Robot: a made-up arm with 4 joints. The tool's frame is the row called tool.
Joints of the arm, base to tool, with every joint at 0 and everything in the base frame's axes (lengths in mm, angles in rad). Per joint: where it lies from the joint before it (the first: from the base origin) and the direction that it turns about. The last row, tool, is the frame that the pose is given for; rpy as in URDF.
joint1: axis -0.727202 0.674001 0.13 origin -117.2 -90.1 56
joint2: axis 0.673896 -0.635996 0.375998 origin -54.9 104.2 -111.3
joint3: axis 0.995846 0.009 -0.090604 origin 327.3 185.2 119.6
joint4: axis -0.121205 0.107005 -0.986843 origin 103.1 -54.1 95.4
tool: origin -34 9.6 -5.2 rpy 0.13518 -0.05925 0.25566
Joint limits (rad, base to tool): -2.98..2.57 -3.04..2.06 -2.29..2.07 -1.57..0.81
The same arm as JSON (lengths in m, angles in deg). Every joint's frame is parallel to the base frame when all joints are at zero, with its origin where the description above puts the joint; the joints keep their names.
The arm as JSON. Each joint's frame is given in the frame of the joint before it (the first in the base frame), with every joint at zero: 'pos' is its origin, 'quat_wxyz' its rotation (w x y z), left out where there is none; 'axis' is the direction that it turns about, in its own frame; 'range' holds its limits. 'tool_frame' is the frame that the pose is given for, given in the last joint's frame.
{
  "length_unit": "m",
  "angle_unit": "deg",
  "joints": [
    {
      "joint": "joint1",
      "pos": [
        -0.1172,
        -0.0901,
        0.056
      ],
      "axis": [
        -0.727202,
        0.674001,
        0.13
      ],
      "range": [
        -170.74,
        147.25
      ]
    },
    {
      "joint": "joint2",
      "pos": [
        -0.0549,
        0.1042,
        -0.1113
      ],
      "axis": [
        0.673896,
        -0.635996,
        0.375998
      ],
      "range": [
        -174.18,
        118.03
      ]
    },
    {
      "joint": "joint3",
      "pos": [
        0.3273,
        0.1852,
        0.1196
      ],
      "axis": [
        0.995846,
        0.009,
        -0.090604
      ],
      "range": [
        -131.21,
        118.6
      ]
    },
    {
      "joint": "joint4",
      "pos": [
        0.1031,
        -0.0541,
        0.0954
      ],
      "axis": [
        -0.121205,
        0.107005,
        -0.986843
      ],
      "range": [
        -89.95,
        46.41
      ]
    }
  ],
  "tool_frame": {
    "pos": [
      -0.034,
      0.0096,
      -0.0052
    ],
    "quat_wxyz": [
      0.988887,
      0.070726,
      -0.020706,
      0.129119
    ]
  }
}

